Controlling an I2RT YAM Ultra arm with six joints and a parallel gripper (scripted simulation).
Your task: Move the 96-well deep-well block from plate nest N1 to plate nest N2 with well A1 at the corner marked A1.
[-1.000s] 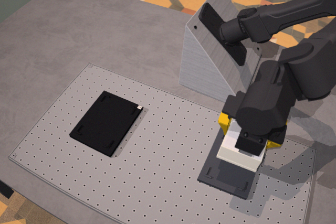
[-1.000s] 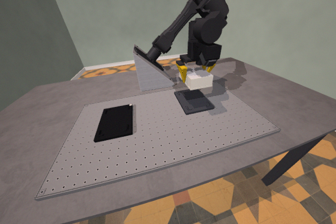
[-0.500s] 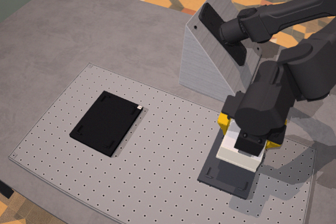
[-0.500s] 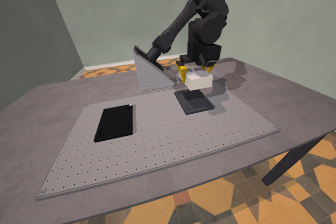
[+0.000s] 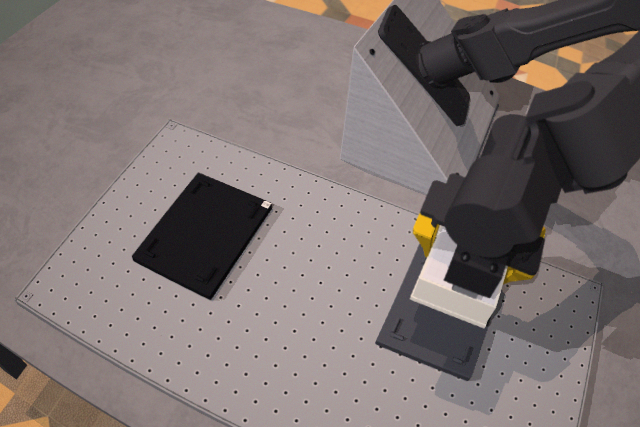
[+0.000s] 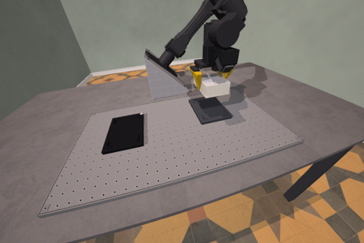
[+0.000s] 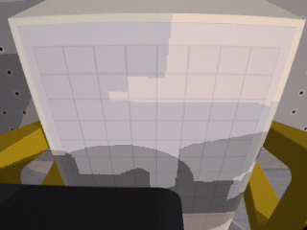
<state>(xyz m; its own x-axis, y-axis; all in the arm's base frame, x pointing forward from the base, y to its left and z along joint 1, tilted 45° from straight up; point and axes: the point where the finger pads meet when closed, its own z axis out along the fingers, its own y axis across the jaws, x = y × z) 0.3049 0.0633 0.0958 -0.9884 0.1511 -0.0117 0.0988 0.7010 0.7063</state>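
My hand is 10 mm below the white 96-well deep-well block. Also, from my hand: nest N2: 100 mm below; black plate nest N1: 320 mm to the right, 100 mm below.
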